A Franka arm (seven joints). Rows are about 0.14 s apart.
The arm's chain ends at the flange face. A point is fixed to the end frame.
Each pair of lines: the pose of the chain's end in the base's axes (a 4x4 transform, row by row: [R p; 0 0 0 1], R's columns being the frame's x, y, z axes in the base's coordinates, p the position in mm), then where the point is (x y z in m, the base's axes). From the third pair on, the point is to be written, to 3 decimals.
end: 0.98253 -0.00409 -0.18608 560.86; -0.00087 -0.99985 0.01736 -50.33; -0.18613 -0.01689 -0.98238 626.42; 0 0 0 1
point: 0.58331 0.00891 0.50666
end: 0.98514 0.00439 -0.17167 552.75; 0.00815 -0.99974 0.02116 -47.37; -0.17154 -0.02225 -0.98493 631.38; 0 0 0 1
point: 0.57648 0.01270 0.51228
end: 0.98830 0.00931 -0.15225 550.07; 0.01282 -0.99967 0.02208 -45.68; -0.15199 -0.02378 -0.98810 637.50; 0 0 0 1
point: 0.576 0.015 0.519
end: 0.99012 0.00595 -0.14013 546.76; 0.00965 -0.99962 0.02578 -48.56; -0.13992 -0.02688 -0.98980 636.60; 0 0 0 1
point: 0.574 0.012 0.519
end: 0.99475 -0.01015 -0.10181 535.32; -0.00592 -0.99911 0.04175 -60.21; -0.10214 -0.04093 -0.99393 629.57; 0 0 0 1
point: 0.568 0.002 0.514
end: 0.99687 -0.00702 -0.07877 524.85; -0.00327 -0.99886 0.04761 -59.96; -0.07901 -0.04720 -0.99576 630.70; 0 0 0 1
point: 0.560 0.003 0.516
